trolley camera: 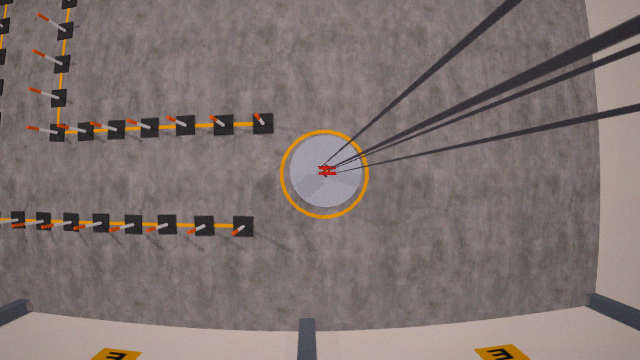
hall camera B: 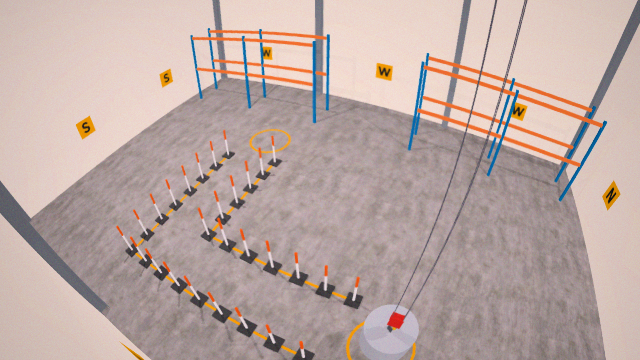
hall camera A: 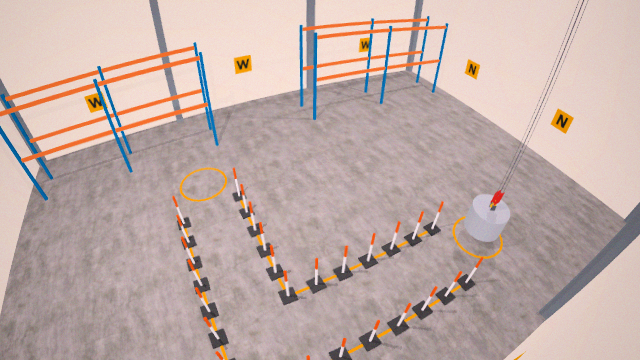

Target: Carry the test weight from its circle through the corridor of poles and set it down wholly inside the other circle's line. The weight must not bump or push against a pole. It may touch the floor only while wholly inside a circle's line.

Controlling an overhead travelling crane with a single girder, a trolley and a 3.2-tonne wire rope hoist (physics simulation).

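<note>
The light grey cylindrical test weight (hall camera A: 486, 225) (hall camera B: 389, 336) (trolley camera: 310, 155) hangs upright from my hook (hall camera A: 493, 205) (hall camera B: 391, 328) (trolley camera: 327, 171), under the red block. My hook is shut on it. In hall camera A the weight appears slightly above the floor, over its yellow circle (hall camera A: 484, 257) (hall camera B: 348, 342) (trolley camera: 324, 217). In the trolley camera its outline lies inside that circle's line. The other circle (hall camera A: 203, 200) (hall camera B: 270, 152) lies at the corridor's far end. The nearest end poles are an inner-row pole (hall camera A: 437, 216) (hall camera B: 356, 290) (trolley camera: 259, 119) and an outer-row pole (hall camera A: 474, 270) (hall camera B: 302, 350) (trolley camera: 239, 230), both apart from the weight.
Orange-and-white poles on black bases, joined by yellow floor lines, form an L-shaped corridor with one corner. Two blue-and-orange racks stand along the W wall: one on the left (hall camera A: 113, 125) (hall camera B: 314, 80), one on the right (hall camera A: 315, 75) (hall camera B: 503, 133). A grey column (trolley camera: 307, 340) stands at the E wall.
</note>
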